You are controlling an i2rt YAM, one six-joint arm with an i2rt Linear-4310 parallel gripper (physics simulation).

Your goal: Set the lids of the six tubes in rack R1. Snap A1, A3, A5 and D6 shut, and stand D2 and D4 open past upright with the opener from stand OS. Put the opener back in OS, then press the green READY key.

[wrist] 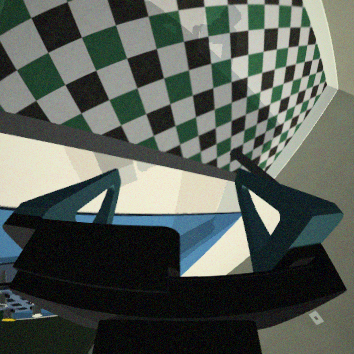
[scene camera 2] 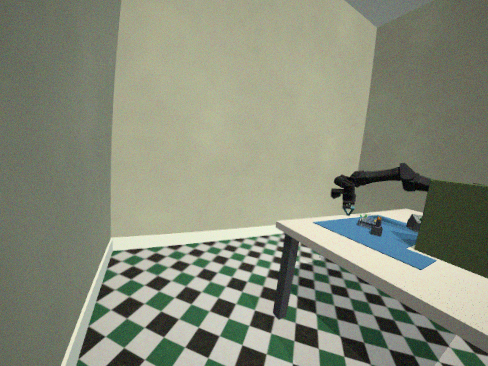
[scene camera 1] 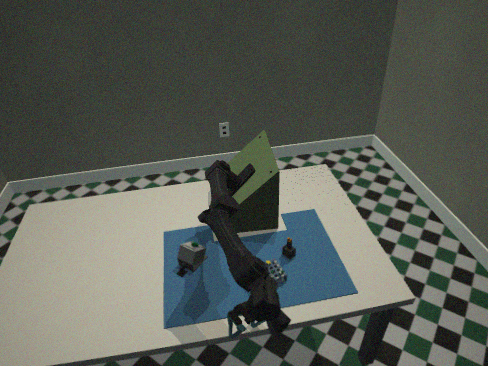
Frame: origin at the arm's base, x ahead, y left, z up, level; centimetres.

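Seen in the pictures: gripper, fingertip midpoint: (wrist: 177,174) (scene camera 2: 349,210) (scene camera 1: 241,331); arm's base at its link origin: (scene camera 2: 477,220) (scene camera 1: 237,185).
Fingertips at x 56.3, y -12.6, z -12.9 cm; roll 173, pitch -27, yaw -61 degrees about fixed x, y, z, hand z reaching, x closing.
Offsets run from my fingertips to a thing's top centre. "*": to the spot under its first point. Level surfaces: height alone.
My gripper (scene camera 1: 246,327) (scene camera 2: 348,211) (wrist: 177,174) is open and empty, high over the table's edge beyond the blue mat, apart from the rack. The tube rack R1 @(dx -18.9, dy +12.7, dz +3.9 cm) (scene camera 1: 277,272) (scene camera 2: 368,223) (wrist: 19,303) stands on the mat, partly hidden behind the arm in scene view 1; its lids are too small to read. The opener @(dx -27.2, dy +24.9, dz +6.6 cm) (scene camera 1: 289,241) (scene camera 2: 379,219), orange-topped, stands upright in the dark stand OS @(dx -27.2, dy +24.9, dz +2.1 cm) (scene camera 1: 289,251) (scene camera 2: 376,231) beside the rack. The green READY key (scene camera 1: 195,244) is on top of a grey box @(* dx -30.6, dy -10.7, dz +4.4 cm) (scene camera 1: 191,256) (scene camera 2: 414,222) at the mat's other side.
A tall green panel (scene camera 1: 262,160) (scene camera 2: 456,225) stands by the arm's base. A small dark block @(* dx -29.6, dy -14.8, dz -1.2 cm) (scene camera 1: 182,271) lies beside the grey box. The blue mat @(dz -1.9 cm) (scene camera 1: 320,280) (scene camera 2: 345,231) lies on the white table @(dz -2.2 cm) (scene camera 1: 100,280) (scene camera 2: 450,292). The arm stretches over the mat.
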